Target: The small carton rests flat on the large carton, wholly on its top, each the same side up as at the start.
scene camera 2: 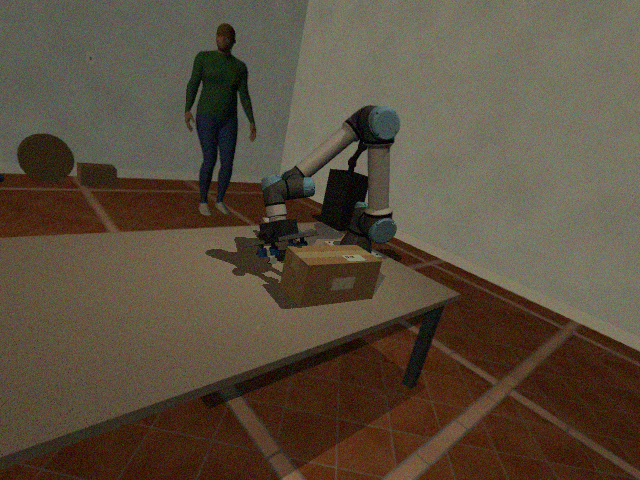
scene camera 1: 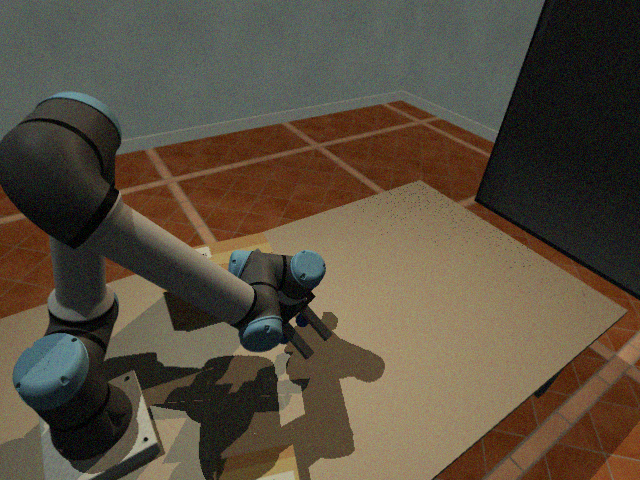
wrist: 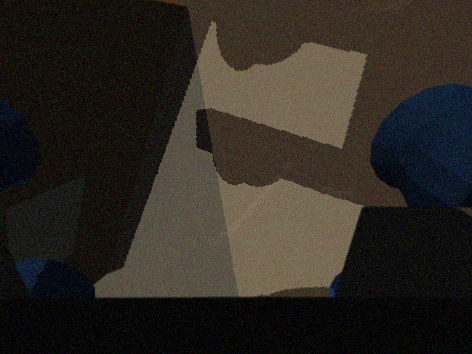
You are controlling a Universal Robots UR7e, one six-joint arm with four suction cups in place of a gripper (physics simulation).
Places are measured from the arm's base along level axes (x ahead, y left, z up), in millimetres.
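Pixels of known places: hand at its tool point: (scene camera 2: 283, 253) (wrist: 210, 226); arm's base at its link origin: (scene camera 1: 94, 422).
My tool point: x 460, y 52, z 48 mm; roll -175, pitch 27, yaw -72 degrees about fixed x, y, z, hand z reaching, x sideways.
Ahead of a thing's pixels: the offset from my tool point to its top centre. "spot": to the spot under its first point. Level surfaces: height alone.
The large carton {81 mm back, 182 mm left, 70 mm up} (scene camera 1: 191, 312) (scene camera 2: 330, 281), brown with a taped top and white labels, stands on the table behind the forearm in scene camera 1 and nearest the viewer in scene camera 2. The small carton {spot: 205 mm back, 322 mm right, 3 mm down} (scene camera 1: 258, 463) shows partly at the bottom edge of scene camera 1, its yellow-brown top bearing a white label. The two stand apart, and the large carton's top carries no carton. My suction gripper (scene camera 1: 295, 329) (scene camera 2: 281, 250) (wrist: 215, 210) is open, its blue cups holding nothing, above the table between them. In the wrist view a dark face fills the left side; its identity is unclear.
The table {81 mm down} (scene camera 1: 465, 310) (scene camera 2: 129, 310) extends away from the robot base (scene camera 1: 149, 439). A large black panel (scene camera 1: 568, 155) stands beyond it in scene camera 1. A person (scene camera 2: 222, 87) in green, a brown disc (scene camera 2: 45, 156) and a box (scene camera 2: 96, 174) are behind it in scene camera 2.
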